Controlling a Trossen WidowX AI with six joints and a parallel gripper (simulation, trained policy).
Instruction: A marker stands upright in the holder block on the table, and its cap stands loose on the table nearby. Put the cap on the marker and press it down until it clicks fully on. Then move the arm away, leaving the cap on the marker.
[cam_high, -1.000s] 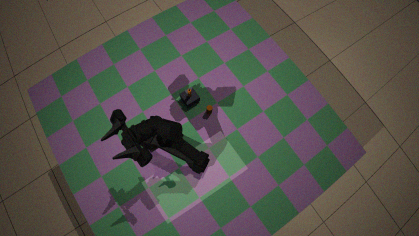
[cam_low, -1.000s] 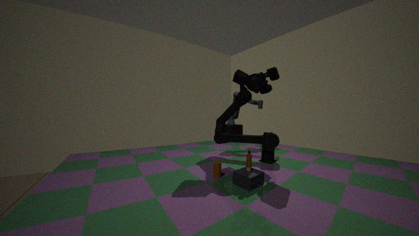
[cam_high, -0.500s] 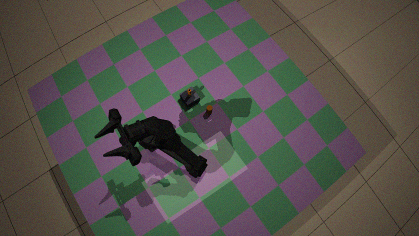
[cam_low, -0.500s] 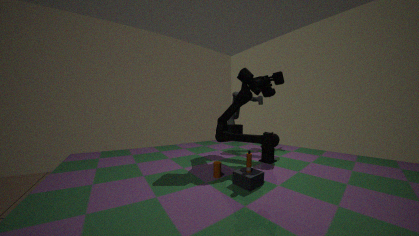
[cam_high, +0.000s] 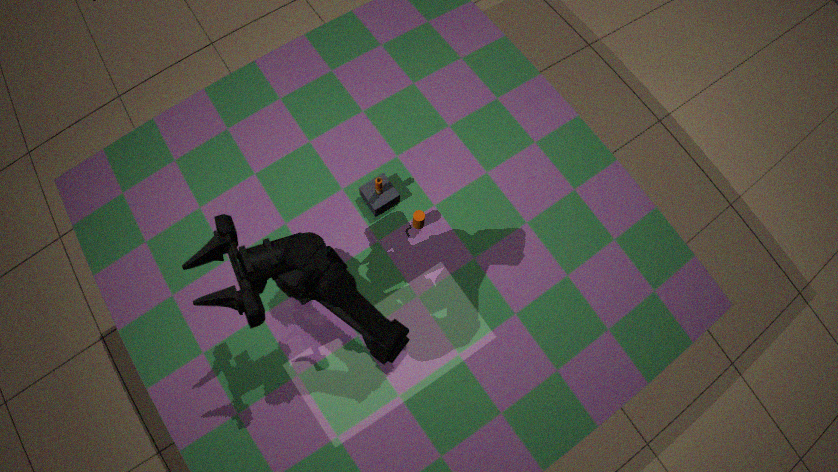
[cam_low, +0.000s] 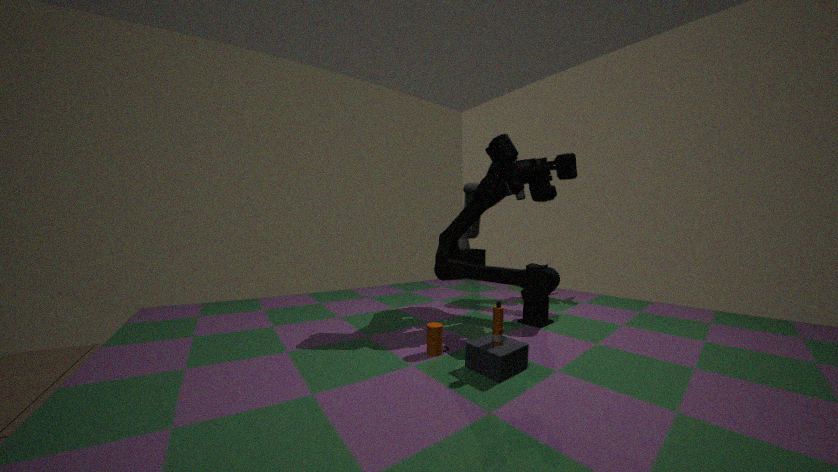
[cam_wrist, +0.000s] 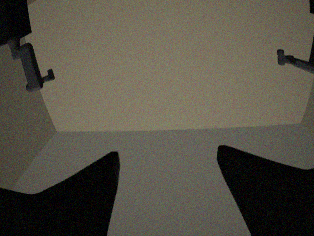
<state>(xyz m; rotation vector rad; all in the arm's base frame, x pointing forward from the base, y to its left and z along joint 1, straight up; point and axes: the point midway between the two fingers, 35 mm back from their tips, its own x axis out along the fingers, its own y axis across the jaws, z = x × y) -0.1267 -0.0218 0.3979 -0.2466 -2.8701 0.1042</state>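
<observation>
My gripper tip is 42 cm short of the orange marker, 32 cm above it and 11 cm to the right of it. From my gripper tip the other things lie so: dark grey holder block: 42 cm ahead, 39 cm below, 11 cm to the left; then orange cap: 46 cm ahead, 38 cm below.
</observation>
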